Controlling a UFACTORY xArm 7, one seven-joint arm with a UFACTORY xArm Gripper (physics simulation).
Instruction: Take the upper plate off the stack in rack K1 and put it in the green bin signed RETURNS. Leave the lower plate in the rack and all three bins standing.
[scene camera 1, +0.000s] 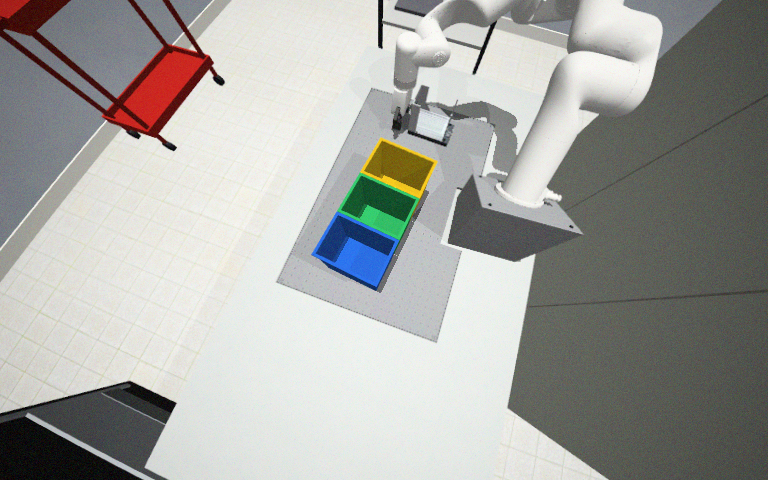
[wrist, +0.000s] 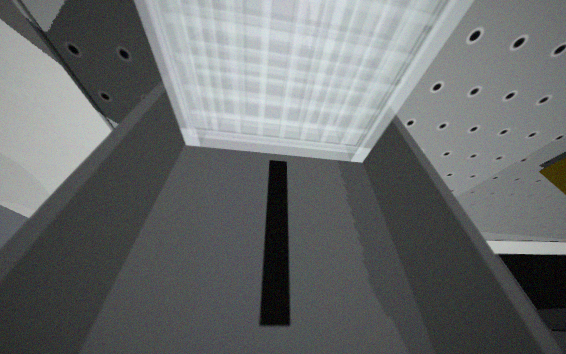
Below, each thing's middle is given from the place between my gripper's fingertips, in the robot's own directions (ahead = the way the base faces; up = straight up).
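The green bin (scene camera 1: 378, 205) sits 440 mm to the left of my hand, 80 mm above it and 50 mm behind it. Then there is the yellow bin (scene camera 1: 392, 164), which I find 310 mm to the left of my hand, 70 mm behind it and 80 mm above it, while the blue bin (scene camera 1: 349, 247) is 570 mm to the left of my hand, 40 mm behind and 80 mm above. I also see the gridded plate (wrist: 322, 86), 30 mm above my hand and 110 mm behind it. Of the things named here, going by their middles, the gridded plate is the nearest to my hand and the blue bin the farthest from it.
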